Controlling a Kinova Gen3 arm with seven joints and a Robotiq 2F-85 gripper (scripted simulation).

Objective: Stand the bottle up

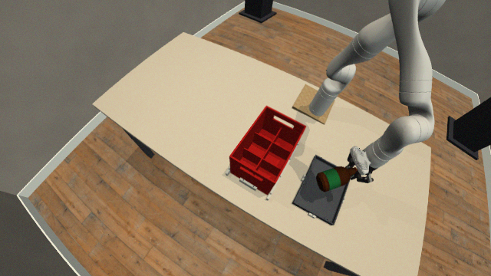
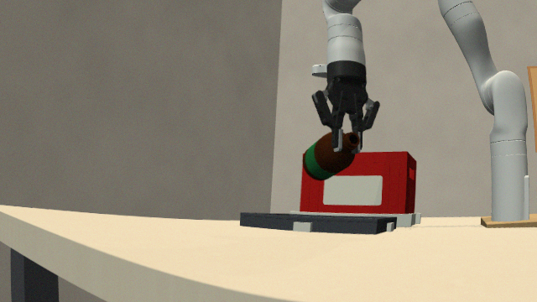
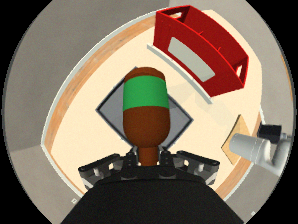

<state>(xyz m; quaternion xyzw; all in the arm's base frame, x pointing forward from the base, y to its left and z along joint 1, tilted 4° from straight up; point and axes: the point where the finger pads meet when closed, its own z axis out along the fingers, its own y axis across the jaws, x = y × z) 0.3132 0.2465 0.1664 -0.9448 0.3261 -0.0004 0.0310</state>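
My hand is 40 mm short of the brown bottle, 30 mm to the left of it and 10 mm above it. From my hand the other things lie so: dark grey tray (140 mm below, 50 mm ahead, 30 mm to the right); red crate (320 mm to the right, 90 mm ahead, 70 mm below).
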